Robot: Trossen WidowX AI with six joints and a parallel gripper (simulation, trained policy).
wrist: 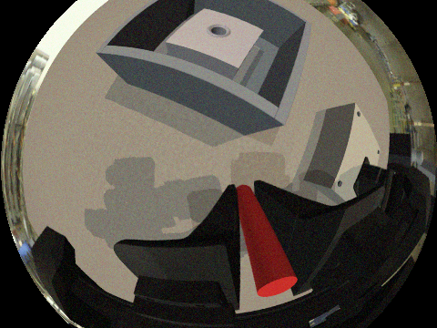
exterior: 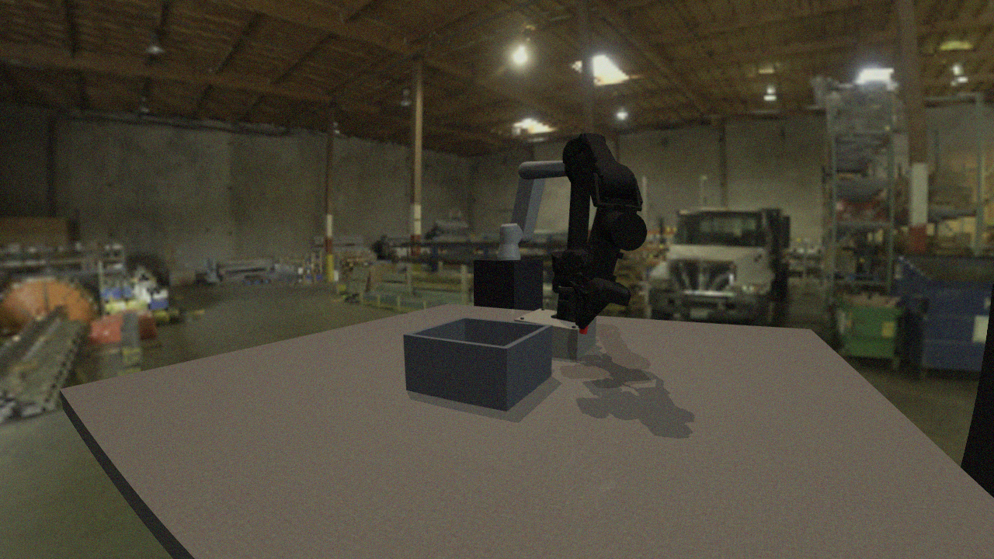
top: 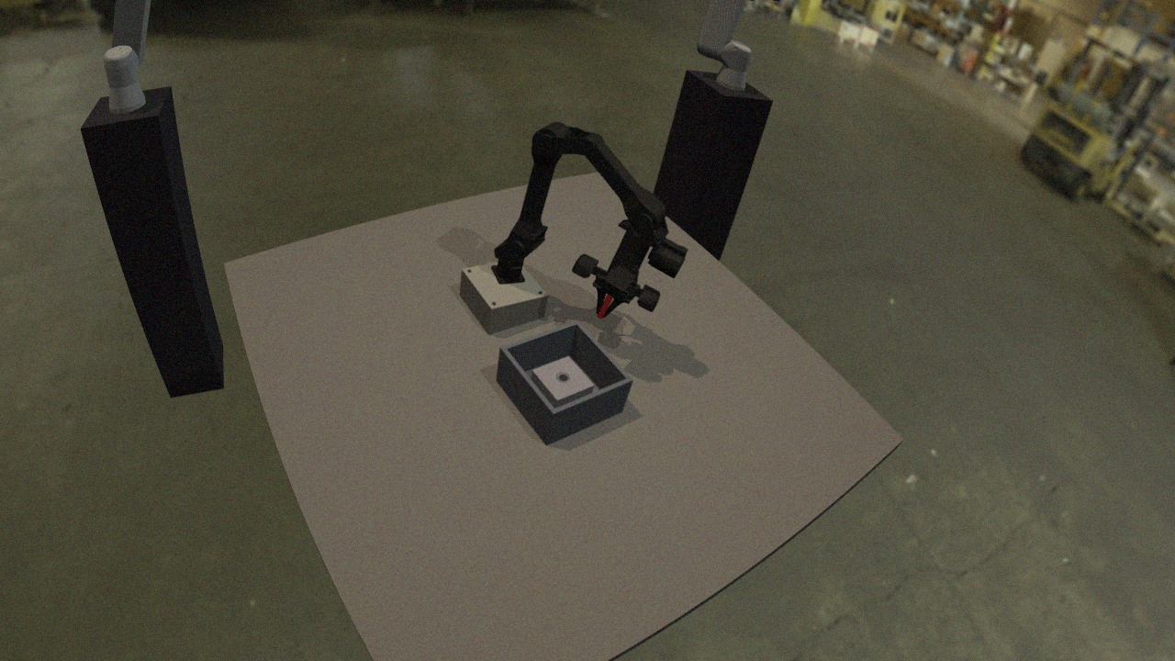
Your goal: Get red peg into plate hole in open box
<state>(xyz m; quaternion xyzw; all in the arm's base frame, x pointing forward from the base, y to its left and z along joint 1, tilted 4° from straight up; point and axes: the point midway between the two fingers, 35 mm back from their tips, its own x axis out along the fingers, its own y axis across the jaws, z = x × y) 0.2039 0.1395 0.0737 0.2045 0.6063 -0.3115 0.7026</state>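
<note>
My gripper tip is now 13 cm to the left of the pale plate, 11 cm short of it and 5 cm above it. From my gripper tip the other things lie so: dark box 13 cm to the right, 11 cm ahead, 7 cm below; red peg 3 cm above, 1 cm to the left, 1 cm behind.
</note>
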